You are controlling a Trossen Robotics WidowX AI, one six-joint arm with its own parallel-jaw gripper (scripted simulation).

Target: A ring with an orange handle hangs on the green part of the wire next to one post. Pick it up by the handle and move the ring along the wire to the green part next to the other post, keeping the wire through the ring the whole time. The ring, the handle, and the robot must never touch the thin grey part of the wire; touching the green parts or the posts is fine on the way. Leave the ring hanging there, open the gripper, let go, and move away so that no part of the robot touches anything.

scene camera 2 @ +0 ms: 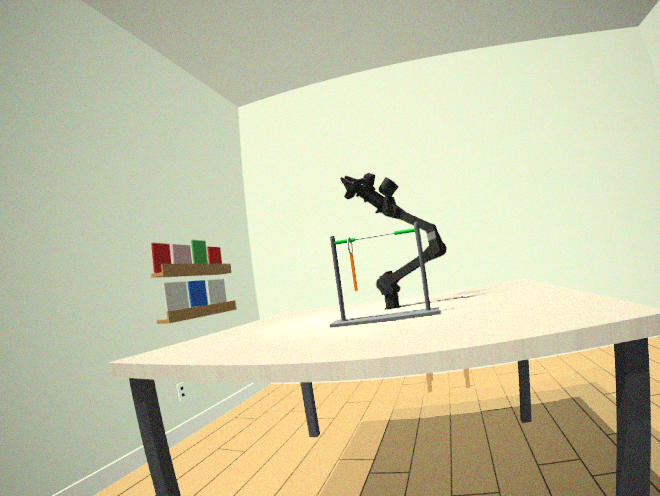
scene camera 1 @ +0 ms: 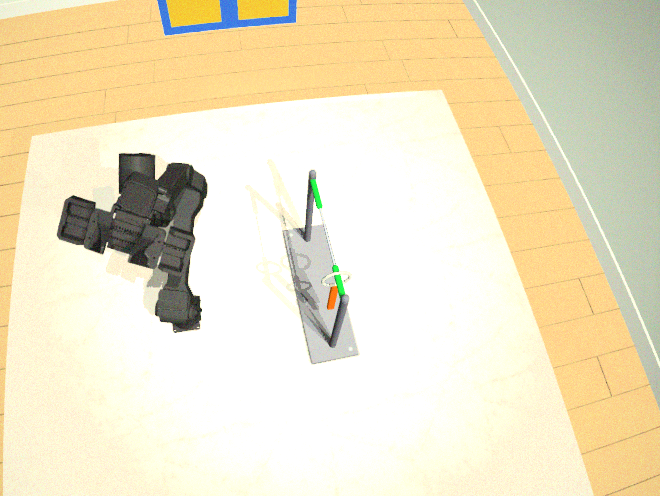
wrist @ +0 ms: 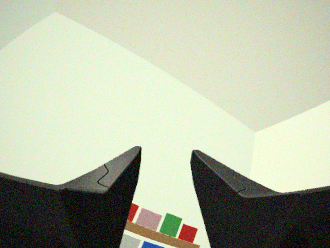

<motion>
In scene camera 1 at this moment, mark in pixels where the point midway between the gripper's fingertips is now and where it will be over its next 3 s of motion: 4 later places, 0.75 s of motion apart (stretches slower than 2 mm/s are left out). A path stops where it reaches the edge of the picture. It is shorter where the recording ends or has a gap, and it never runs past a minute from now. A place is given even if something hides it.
My gripper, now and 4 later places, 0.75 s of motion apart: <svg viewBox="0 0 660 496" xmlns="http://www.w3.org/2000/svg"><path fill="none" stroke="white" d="M115 254L262 355L291 316L312 305L325 304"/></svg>
</motion>
